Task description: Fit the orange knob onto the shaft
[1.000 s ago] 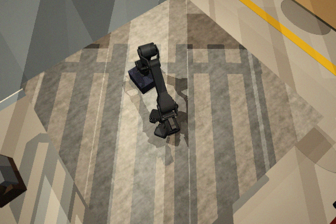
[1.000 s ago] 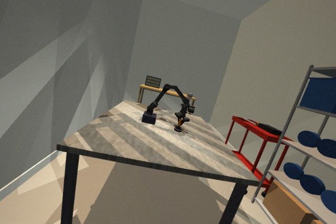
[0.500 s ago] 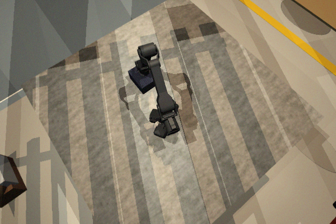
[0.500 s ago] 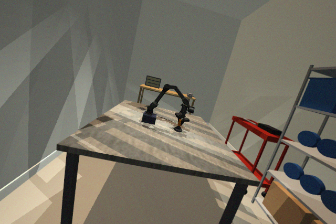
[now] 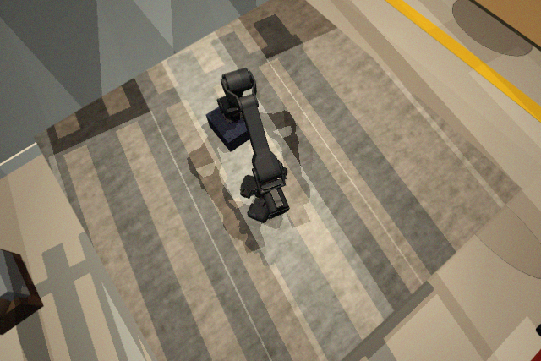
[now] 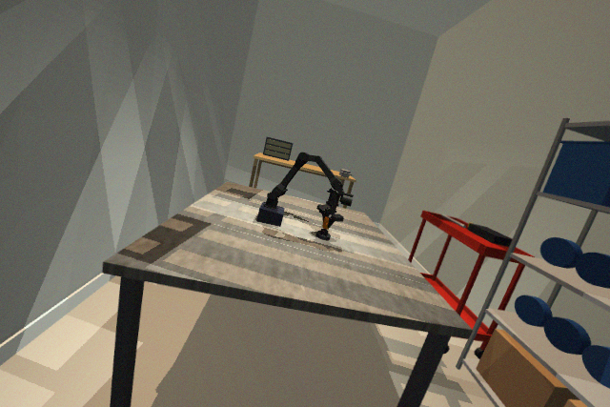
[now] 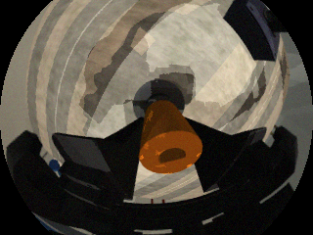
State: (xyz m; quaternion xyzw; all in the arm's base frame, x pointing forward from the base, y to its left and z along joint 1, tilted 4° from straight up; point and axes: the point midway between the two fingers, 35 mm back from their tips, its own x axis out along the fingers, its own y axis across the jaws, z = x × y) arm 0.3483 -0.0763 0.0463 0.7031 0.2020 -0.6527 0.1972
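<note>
My gripper tip is 20 mm below the orange knob. Round my gripper tip: round pedestal: 40 mm below.
</note>
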